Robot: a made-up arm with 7 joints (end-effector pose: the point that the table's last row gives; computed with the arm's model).
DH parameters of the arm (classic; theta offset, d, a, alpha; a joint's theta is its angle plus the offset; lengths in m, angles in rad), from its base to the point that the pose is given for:
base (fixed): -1.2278 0 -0.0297 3.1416
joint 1: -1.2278 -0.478 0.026 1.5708
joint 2: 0 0.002 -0.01 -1.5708
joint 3: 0 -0.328 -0.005 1.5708
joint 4: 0 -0.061 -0.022 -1.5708
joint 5: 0 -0.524 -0.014 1.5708
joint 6: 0 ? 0.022 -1.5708
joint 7: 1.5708 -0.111 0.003 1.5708
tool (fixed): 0 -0.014 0 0
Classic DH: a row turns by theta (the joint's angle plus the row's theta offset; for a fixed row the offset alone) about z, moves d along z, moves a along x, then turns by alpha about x.
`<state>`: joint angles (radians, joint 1 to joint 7).
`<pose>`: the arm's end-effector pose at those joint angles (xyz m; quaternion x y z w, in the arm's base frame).
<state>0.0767 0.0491 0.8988 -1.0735 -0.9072 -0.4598 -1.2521</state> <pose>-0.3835 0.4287 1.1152 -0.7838 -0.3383 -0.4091 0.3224</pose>
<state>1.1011 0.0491 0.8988 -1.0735 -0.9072 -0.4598 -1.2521</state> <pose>0.1383 0.5553 1.1152 -0.8490 0.0892 -0.5146 0.0805</pose>
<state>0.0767 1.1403 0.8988 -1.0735 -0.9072 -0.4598 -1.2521</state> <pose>0.4106 0.3676 1.1527 -0.8688 -0.1061 0.0424 0.4818</pose>
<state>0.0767 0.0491 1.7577 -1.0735 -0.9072 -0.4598 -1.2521</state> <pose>0.0663 0.6074 1.0938 -0.8605 0.0105 -0.4979 0.1075</pose>
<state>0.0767 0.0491 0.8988 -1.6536 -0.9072 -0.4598 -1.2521</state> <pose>-0.4375 0.4840 0.7616 -0.7579 -0.4812 -0.4341 0.0737</pose>
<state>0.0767 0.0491 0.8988 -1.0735 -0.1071 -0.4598 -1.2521</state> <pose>-0.3856 0.4551 1.0751 -0.6137 -0.1744 -0.7233 0.2642</pose>
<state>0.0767 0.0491 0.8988 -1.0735 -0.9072 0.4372 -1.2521</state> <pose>-0.2944 0.4355 1.1552 -0.8894 0.0735 -0.2818 0.3524</pose>
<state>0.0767 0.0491 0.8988 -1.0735 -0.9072 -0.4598 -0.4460</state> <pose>-0.3874 0.4274 1.1047 -0.5605 -0.1848 -0.6837 0.4292</pose>
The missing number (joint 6, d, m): -0.028
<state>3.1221 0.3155 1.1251 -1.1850 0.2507 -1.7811 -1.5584</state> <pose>0.1500 -0.4373 0.9364 0.5348 -0.4947 -0.2994 0.6161</pose>
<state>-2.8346 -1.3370 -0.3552 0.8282 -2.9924 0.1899 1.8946</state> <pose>0.5755 -0.2724 1.0528 0.0601 -0.7224 0.5351 0.4338</pose>
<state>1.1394 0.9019 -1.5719 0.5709 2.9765 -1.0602 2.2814</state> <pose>0.6152 -0.4148 0.9572 -0.5450 0.2637 0.6852 0.4050</pose>
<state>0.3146 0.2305 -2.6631 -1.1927 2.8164 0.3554 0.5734</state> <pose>0.5633 -0.4046 0.8411 0.4332 -0.8798 -0.0027 0.1959</pose>
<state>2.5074 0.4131 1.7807 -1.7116 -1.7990 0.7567 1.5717</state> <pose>0.1429 -0.5708 0.6277 0.2658 -0.1942 -0.1548 0.9315</pose>
